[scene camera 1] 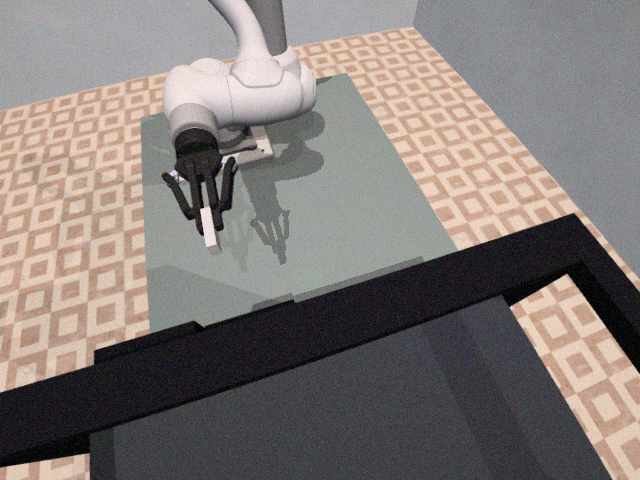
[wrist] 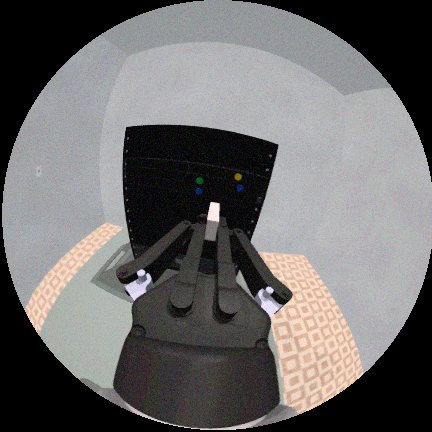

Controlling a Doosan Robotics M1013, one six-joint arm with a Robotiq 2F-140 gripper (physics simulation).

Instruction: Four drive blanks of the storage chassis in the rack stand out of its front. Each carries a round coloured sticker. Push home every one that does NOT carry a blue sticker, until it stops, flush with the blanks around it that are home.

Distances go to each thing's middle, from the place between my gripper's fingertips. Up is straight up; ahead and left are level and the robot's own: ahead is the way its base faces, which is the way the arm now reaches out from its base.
The dark rack (scene camera 1: 427, 365) is 29 cm ahead of my hand, 11 cm below it and 10 cm to the left of it.
